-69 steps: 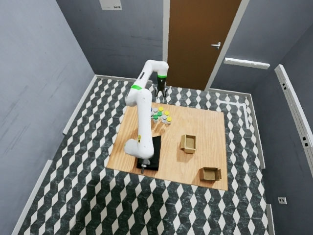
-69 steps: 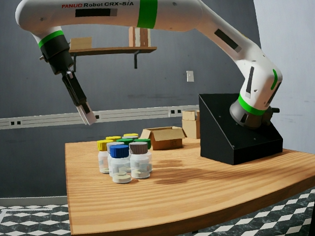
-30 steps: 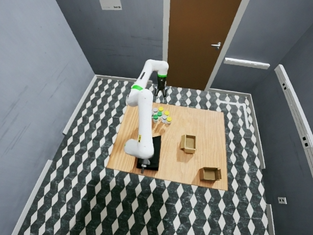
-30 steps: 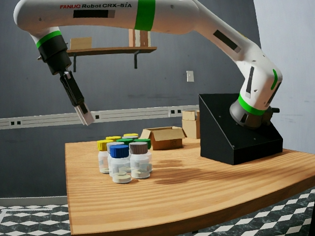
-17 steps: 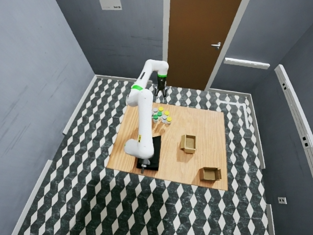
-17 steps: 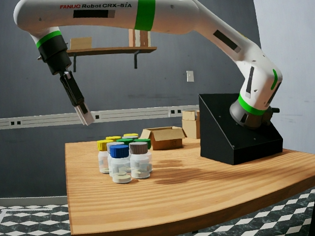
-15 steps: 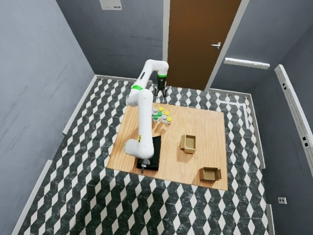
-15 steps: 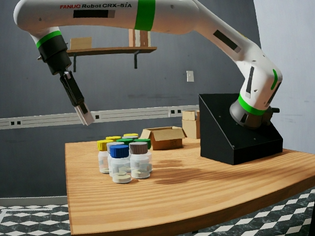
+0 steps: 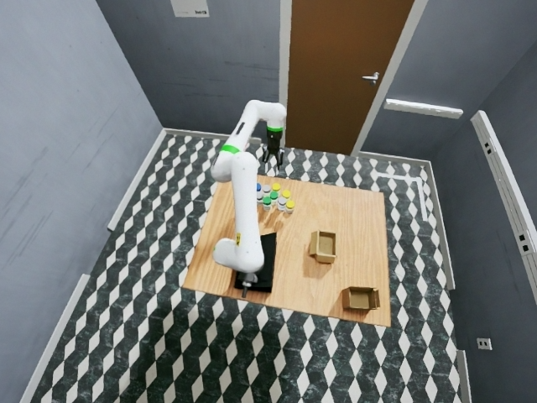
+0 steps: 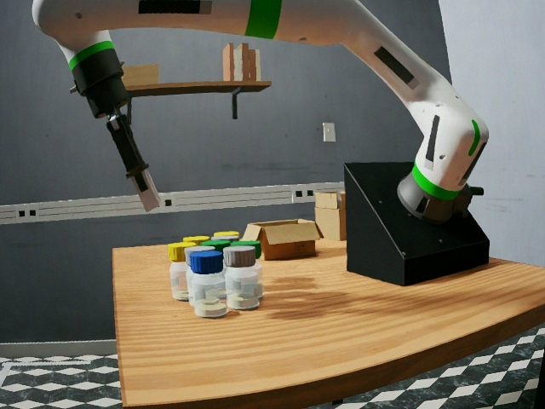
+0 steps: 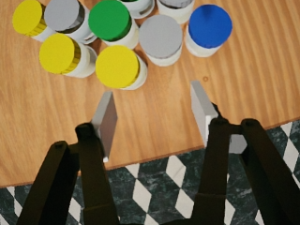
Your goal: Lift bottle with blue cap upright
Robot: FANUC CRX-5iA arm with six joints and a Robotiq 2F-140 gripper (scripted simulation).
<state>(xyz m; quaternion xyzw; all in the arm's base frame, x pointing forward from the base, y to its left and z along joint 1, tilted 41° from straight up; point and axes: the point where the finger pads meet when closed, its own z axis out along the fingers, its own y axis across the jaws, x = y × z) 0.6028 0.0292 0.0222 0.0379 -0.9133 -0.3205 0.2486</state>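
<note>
The green-capped bottle lies 17 cm behind my hand and 16 cm below it. From my hand the other things lie so: yellow-capped bottle 6 cm behind, 4 cm to the right, 16 cm below.
</note>
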